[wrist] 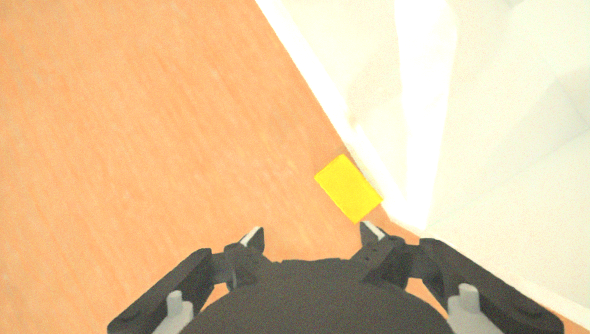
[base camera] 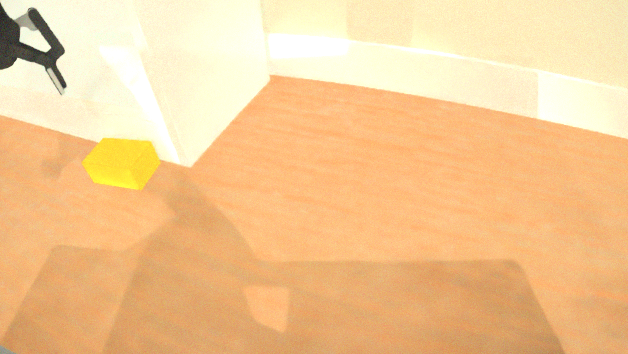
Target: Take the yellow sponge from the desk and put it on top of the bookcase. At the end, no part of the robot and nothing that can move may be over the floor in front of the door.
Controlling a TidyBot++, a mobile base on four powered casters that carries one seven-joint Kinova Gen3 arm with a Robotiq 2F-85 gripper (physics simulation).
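The yellow sponge is a small block lying flat on the wood floor, close against the foot of a white upright face, near its corner. My gripper is open with nothing between its fingers. In the wrist view the sponge is beyond the fingertips, ahead of the right one, and smaller than the gap. In the base view one finger shows at the upper left, higher than the sponge and apart from it. The desk and the bookcase cannot be told for certain in these views.
A white upright block has its lower corner just beside the sponge. A cream wall with a pale baseboard runs along the back to the right. The wood floor bears broad shadows in the base view.
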